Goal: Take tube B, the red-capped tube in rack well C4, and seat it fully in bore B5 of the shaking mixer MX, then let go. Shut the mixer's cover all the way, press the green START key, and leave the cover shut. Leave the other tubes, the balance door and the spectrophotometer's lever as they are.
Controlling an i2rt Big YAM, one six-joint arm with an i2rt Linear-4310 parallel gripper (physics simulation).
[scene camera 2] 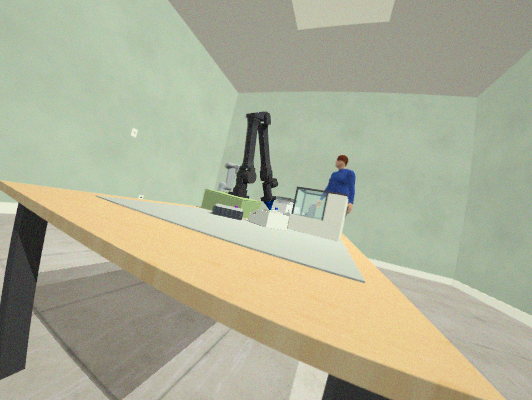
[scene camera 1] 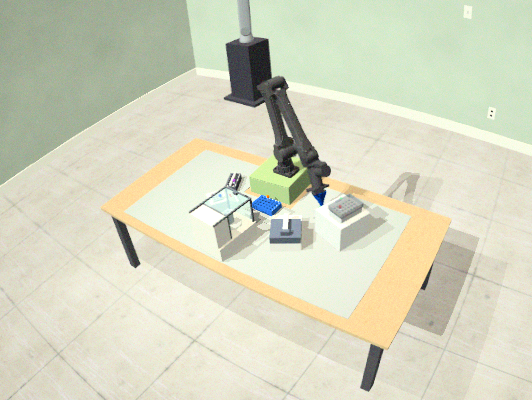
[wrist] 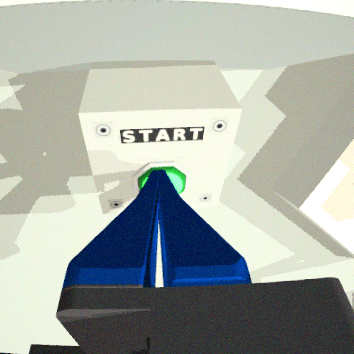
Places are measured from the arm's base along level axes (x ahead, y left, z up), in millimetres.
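Where they show: gripper, fingertip midpoint: (wrist: pixel 158 178); arm's base, origin of the base link: (scene camera 2: pixel 238 196) (scene camera 1: pixel 286 171).
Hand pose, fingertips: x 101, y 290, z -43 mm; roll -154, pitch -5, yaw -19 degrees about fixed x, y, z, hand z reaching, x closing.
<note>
Things, the pixels of their top centre, and the offset from my fingertips. "spot": a spot on its surface instead.
- green START key, middle of its top: (wrist: pixel 162 189) dx +0, dy -5, dz +4 mm
- pale box, surface spot: (wrist: pixel 162 155) spot: dx +6, dy +12, dz +3 mm
- mixer, surface spot: (scene camera 1: pixel 340 235) spot: dx +156, dy +202, dz +30 mm
- blue rack, middle of its top: (scene camera 1: pixel 266 203) dx +93, dy -276, dz -37 mm
- glass-sided balance, middle of its top: (scene camera 1: pixel 226 197) (scene camera 2: pixel 315 189) dx +344, dy -281, dz +155 mm
- dark-topped device, middle of its top: (scene camera 1: pixel 285 219) dx +205, dy -63, dz +34 mm
My gripper (scene camera 1: pixel 321 204) (scene camera 2: pixel 270 208) (wrist: pixel 158 178) is shut and empty, its blue fingers pointing down. In the wrist view its joined tips overlap the near edge of the green START key (wrist: pixel 175 181), which is partly hidden and looks bright at the right. Contact is hard to judge. The key sits on a pale box (wrist: pixel 162 155) lettered START. The mixer (scene camera 1: pixel 340 235) is a white housing with a grey, holed block on top. A small red cap (scene camera 1: pixel 340 206) shows at that block; its bore and depth are too small to read. The cover's position cannot be made out.
The blue rack (scene camera 1: pixel 266 205) stands near the green arm base (scene camera 1: pixel 270 185), with an orange cap at its back edge. The glass-sided balance (scene camera 1: pixel 212 227) (scene camera 2: pixel 320 226) stands left of it. A dark-topped device (scene camera 1: pixel 286 237) with a white lever stands in front. A dark holder (scene camera 1: pixel 233 180) (scene camera 2: pixel 227 213) carries a purple cap.
</note>
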